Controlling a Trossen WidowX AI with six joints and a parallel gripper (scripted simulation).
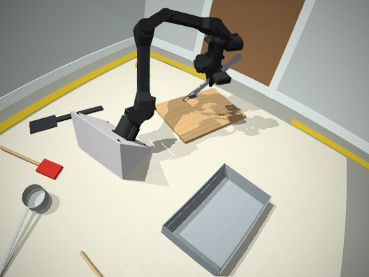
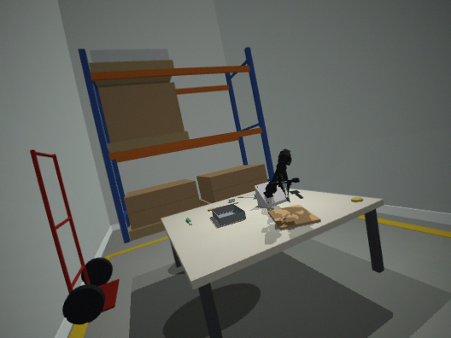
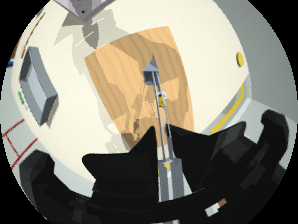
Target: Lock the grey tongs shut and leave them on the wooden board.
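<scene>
My gripper tip is now 140 mm above the wooden board. Round my gripper tip: roasting tin (420 mm to the right, 260 mm ahead, 120 mm below); yellow disc (460 mm behind, 160 mm to the left, 140 mm below); black spatula (450 mm behind, 410 mm to the right, 140 mm below).
</scene>
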